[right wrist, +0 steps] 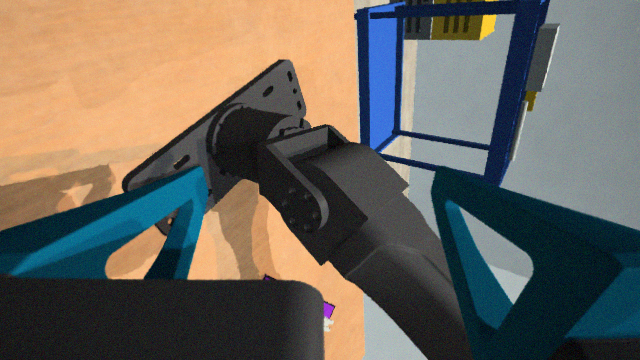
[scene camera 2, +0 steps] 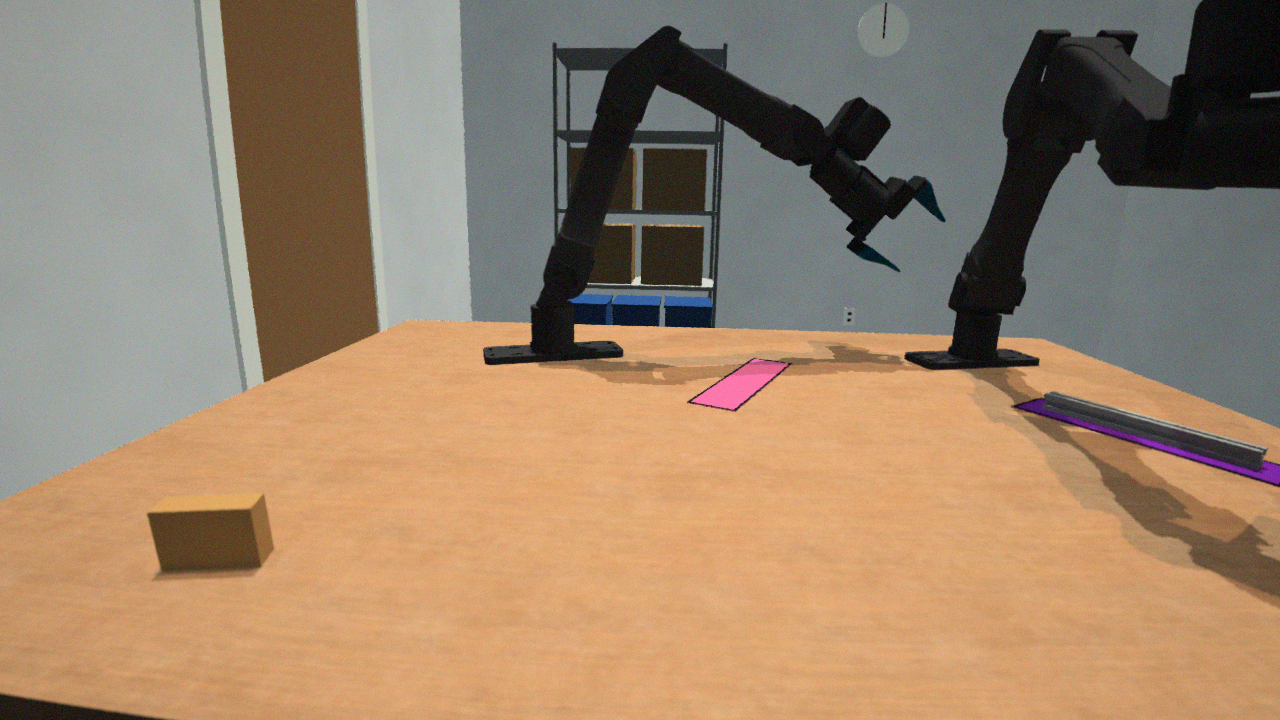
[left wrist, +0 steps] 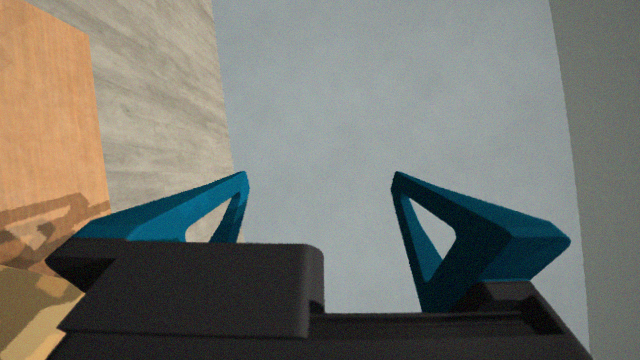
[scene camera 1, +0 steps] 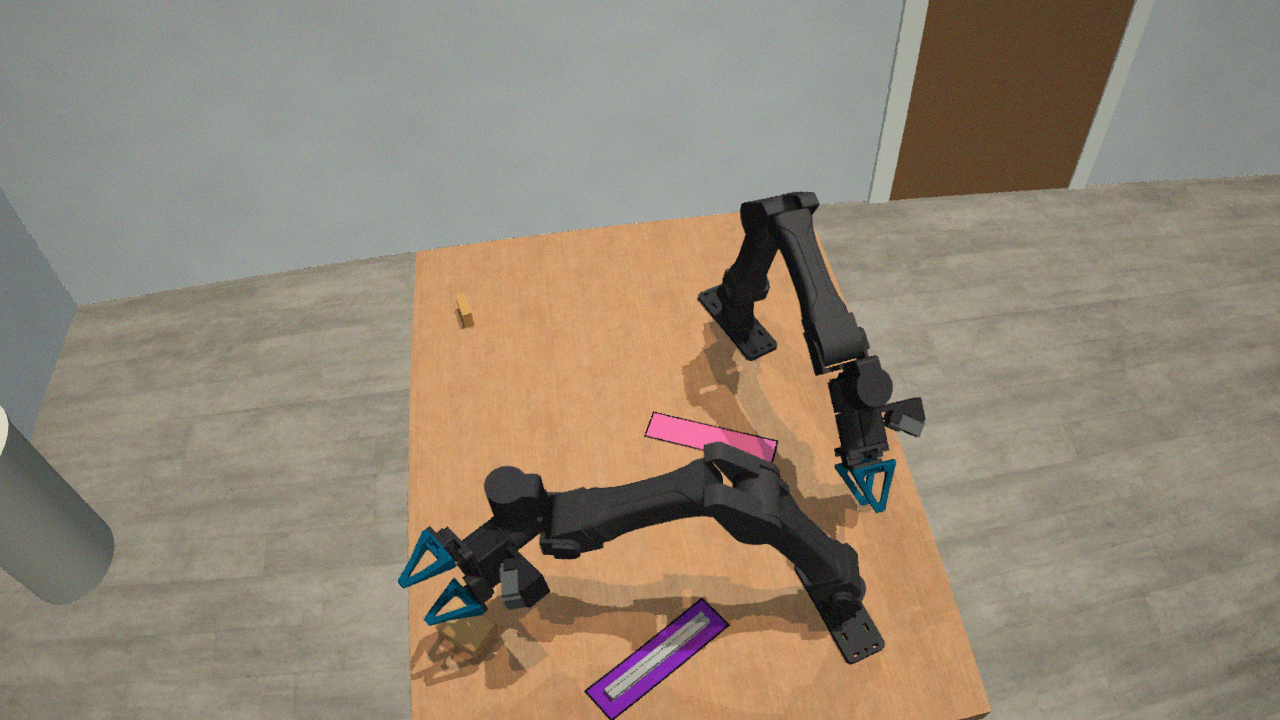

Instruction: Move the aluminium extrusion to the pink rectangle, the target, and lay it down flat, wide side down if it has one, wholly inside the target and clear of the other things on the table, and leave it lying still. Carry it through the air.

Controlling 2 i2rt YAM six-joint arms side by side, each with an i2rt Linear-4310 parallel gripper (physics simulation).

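Places are measured from the left arm's base along level axes (x ahead, y left, z up), in millimetres.
Pixels of known places: left gripper, fingertip midpoint: [left wrist: 320,179] [scene camera 1: 413,604]; right gripper, fingertip midpoint: [right wrist: 319,179] [scene camera 2: 920,246] [scene camera 1: 872,508]; left arm's base at its link origin: [right wrist: 231,139] [scene camera 2: 971,361] [scene camera 1: 838,606]; right arm's base at its link origin: [scene camera 2: 553,355] [scene camera 1: 736,322].
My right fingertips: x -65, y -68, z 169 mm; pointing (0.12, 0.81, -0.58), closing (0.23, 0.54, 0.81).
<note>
Ahead of a thing's pixels: the offset from my right fingertips to its middle. "spot": to the spot under its first point.
The aluminium extrusion @[29 mm left, 369 mm ahead, 159 mm down] [scene camera 1: 657,656] [scene camera 2: 1154,429] is a long silver bar lying on the purple rectangle @[spot: 79 mm left, 466 mm ahead, 168 mm down] [scene camera 1: 612,708] [scene camera 2: 1275,473] [right wrist: 328,309]; in the right wrist view a small bit of its end shows. The pink rectangle @[spot: 353 mm right, 144 mm ahead, 168 mm down] [scene camera 1: 689,430] [scene camera 2: 741,385] lies between the arm bases, bare where it shows; the left arm covers its lower right edge in scene camera 1. My left gripper [scene camera 1: 416,602] [left wrist: 320,179] is open and empty, raised over the table's left edge, far left of the extrusion. My right gripper [scene camera 1: 874,506] [scene camera 2: 921,245] is open and empty, high above the table.
A yellowish block @[127 mm right, 635 mm ahead, 154 mm down] [scene camera 1: 467,635] [left wrist: 30,305] stands near my left gripper, in shadow. A small tan block @[794 mm right, 449 mm ahead, 149 mm down] [scene camera 1: 464,310] [scene camera 2: 210,537] stands at the upper left in scene camera 1. The left arm's base [scene camera 1: 861,637] [scene camera 2: 971,359] is near the purple rectangle. A blue frame [right wrist: 511,90] stands beyond the table.
</note>
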